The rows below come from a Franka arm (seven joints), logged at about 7 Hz.
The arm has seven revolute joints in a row. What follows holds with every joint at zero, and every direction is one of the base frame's. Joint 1 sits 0.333 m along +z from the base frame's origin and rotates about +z. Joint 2 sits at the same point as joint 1 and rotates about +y. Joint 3 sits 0.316 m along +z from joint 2 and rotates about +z. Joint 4 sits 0.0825 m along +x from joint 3 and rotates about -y. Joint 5 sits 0.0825 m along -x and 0.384 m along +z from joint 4 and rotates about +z. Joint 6 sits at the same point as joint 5 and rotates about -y. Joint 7 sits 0.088 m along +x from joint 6 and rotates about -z. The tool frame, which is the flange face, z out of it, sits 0.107 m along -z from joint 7; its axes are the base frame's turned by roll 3.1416, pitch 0 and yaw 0 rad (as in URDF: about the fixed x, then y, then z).
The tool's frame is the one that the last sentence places.
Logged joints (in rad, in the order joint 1, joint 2, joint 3, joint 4, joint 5, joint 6, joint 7), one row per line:
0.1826 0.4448 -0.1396 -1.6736 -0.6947 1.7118 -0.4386
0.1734 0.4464 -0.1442 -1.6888 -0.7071 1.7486 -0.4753
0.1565 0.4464 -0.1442 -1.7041 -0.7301 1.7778 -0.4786
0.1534 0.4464 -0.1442 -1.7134 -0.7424 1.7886 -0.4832
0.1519 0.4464 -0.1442 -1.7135 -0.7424 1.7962 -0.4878
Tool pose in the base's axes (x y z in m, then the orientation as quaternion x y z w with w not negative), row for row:
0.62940 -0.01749 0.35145 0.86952 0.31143 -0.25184 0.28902
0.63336 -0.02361 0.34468 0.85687 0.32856 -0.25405 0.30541
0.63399 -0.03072 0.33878 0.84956 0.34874 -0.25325 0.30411
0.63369 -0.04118 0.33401 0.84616 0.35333 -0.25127 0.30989
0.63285 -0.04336 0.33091 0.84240 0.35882 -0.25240 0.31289
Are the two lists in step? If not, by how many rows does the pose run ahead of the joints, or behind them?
The pose runs 1 row behind the joints: the pose in row i belongs to the joints in row i - 1.
